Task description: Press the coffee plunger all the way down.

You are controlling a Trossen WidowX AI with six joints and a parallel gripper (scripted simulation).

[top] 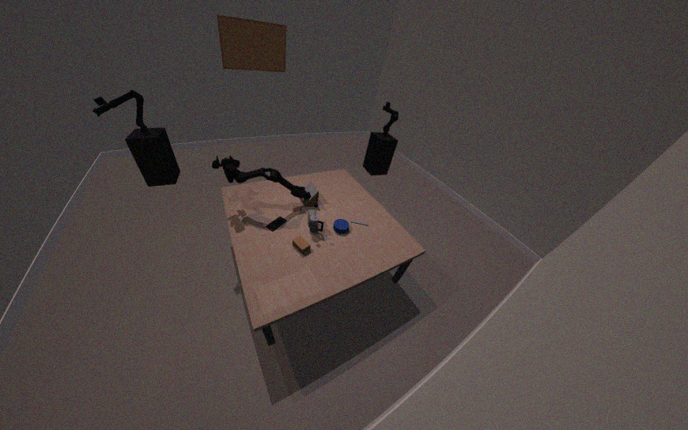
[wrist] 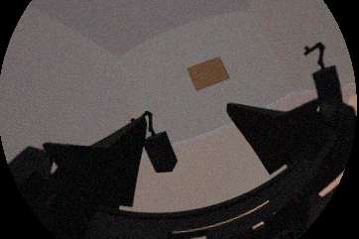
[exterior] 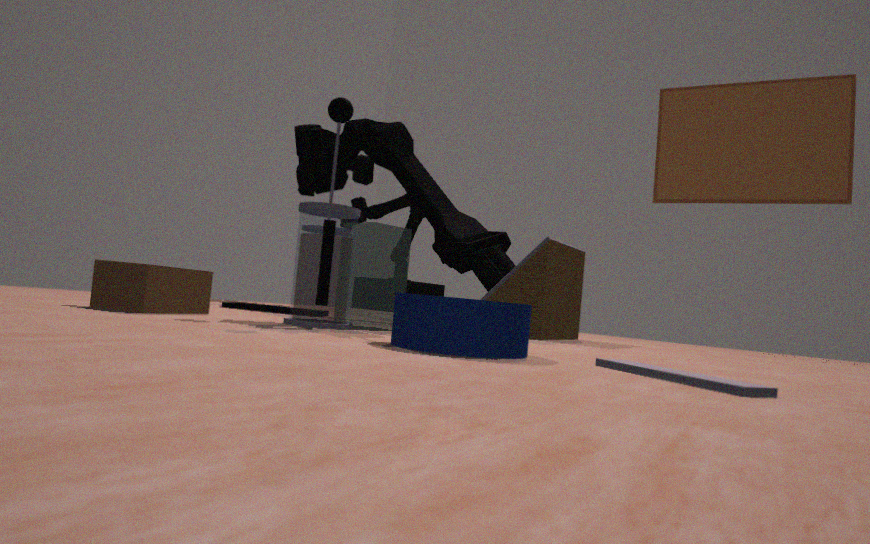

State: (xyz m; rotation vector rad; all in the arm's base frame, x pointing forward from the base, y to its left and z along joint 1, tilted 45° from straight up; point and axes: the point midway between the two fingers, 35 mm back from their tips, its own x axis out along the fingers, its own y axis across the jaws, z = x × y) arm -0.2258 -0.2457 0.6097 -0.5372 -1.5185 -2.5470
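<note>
Now: the glass coffee press 58 cm to the left of my gripper tip, 57 cm ahead of it and 25 cm below it. The rest, counted from my gripper tip: brown box (69 cm ahead, 44 cm to the left, 35 cm below); flat black slab (42 cm ahead, 37 cm below, 32 cm to the left); thin grey strip (97 cm to the left, 56 cm ahead, 37 cm below).
</note>
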